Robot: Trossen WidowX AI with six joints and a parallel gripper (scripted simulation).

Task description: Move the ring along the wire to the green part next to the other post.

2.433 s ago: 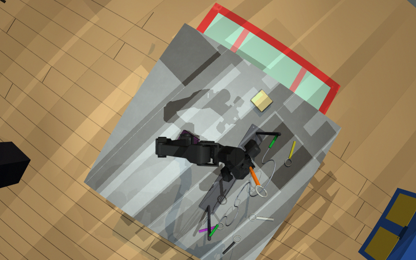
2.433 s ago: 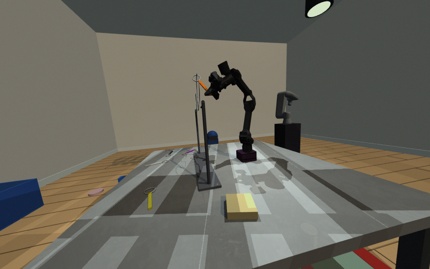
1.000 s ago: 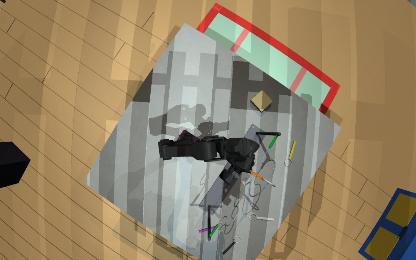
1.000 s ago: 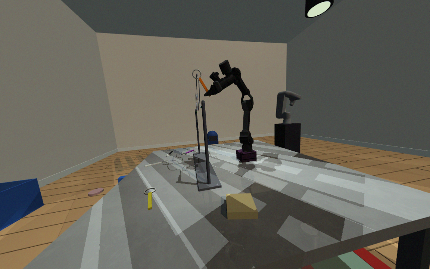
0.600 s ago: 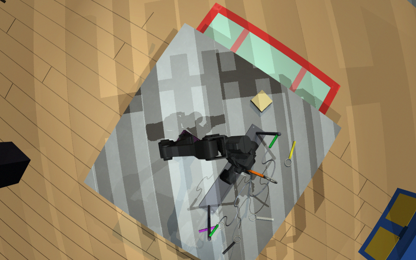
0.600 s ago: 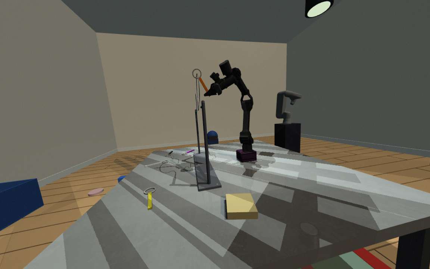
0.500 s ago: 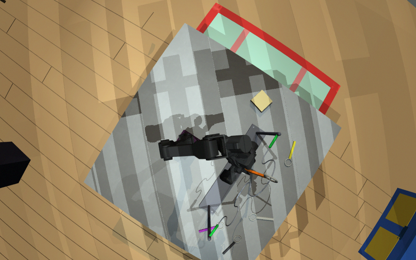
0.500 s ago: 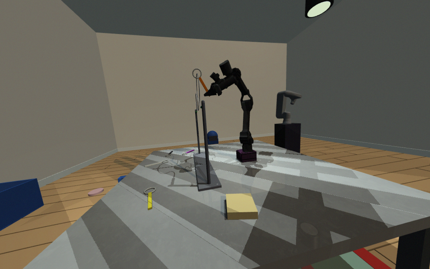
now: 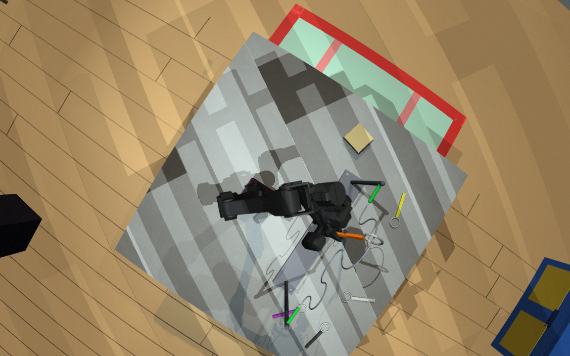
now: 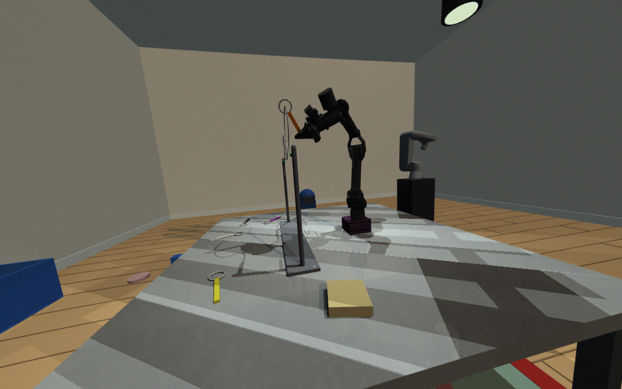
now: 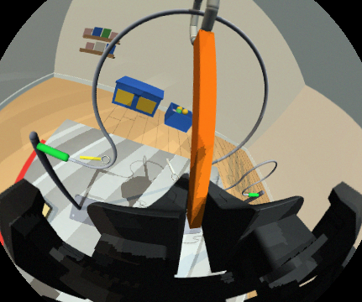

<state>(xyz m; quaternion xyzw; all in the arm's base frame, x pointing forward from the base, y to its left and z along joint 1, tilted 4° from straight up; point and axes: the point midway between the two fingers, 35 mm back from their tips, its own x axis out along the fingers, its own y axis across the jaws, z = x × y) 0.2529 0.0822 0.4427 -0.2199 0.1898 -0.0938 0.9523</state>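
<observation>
Now: gripper tip 10 mm short of the ring with orange handle, 40 mm to the right of it and 80 mm below it. The rest, counted from my gripper tip: yellow-handled ring (300 mm ahead, 230 mm to the left, 480 mm below); purple-handled ring (170 mm ahead, 450 mm to the right, 480 mm below); tan block (70 mm behind, 400 mm to the left, 470 mm below).
</observation>
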